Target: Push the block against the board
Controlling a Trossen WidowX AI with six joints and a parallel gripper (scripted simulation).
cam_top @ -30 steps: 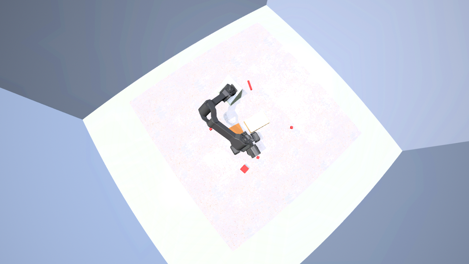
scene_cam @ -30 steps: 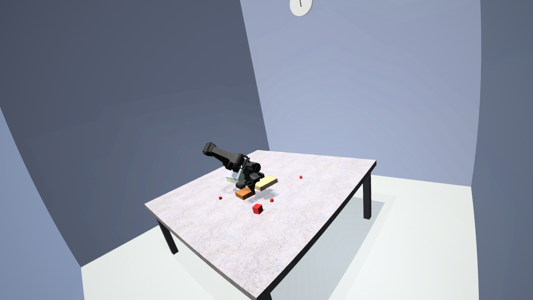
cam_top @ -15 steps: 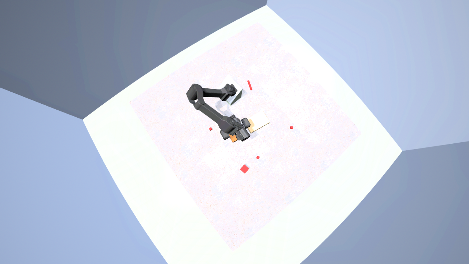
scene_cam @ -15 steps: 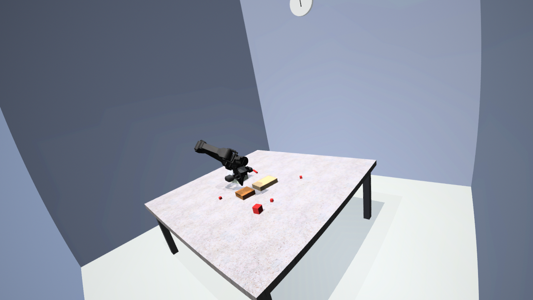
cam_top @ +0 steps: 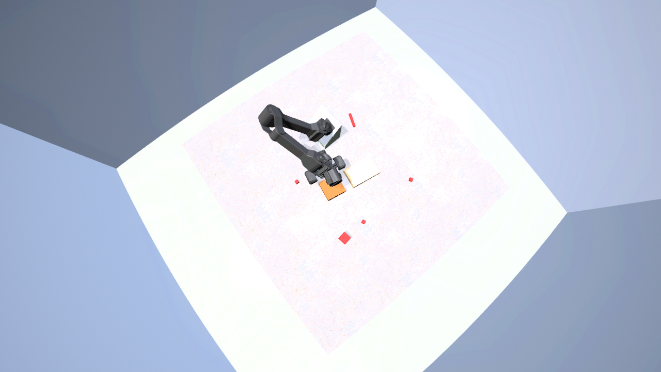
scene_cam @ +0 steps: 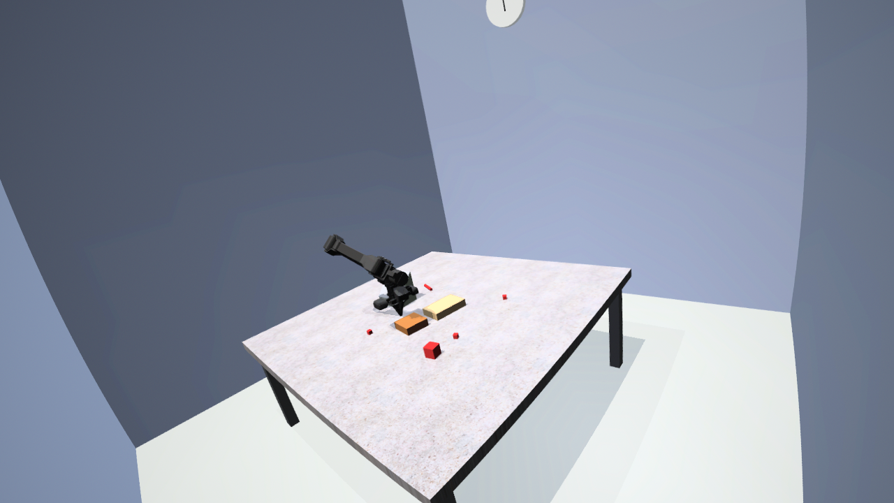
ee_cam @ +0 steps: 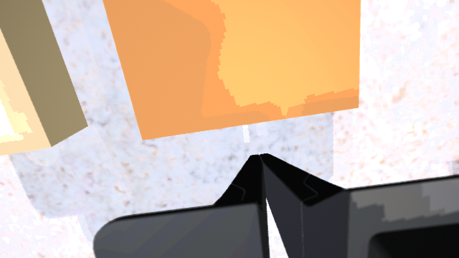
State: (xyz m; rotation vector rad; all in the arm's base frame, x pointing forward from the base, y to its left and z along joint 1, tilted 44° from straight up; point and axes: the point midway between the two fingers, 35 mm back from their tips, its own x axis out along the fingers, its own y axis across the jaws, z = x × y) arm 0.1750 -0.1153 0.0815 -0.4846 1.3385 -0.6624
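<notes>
The orange square block is 70 mm ahead of my gripper tip, 10 mm to the right of it and 20 mm below it. From my gripper tip the other things lie so: red cube: 300 mm ahead, 110 mm to the right, 10 mm below; red stick: 160 mm behind, 300 mm to the left, 30 mm below; pale cream board: 90 mm ahead, 160 mm to the left, 20 mm below.
</notes>
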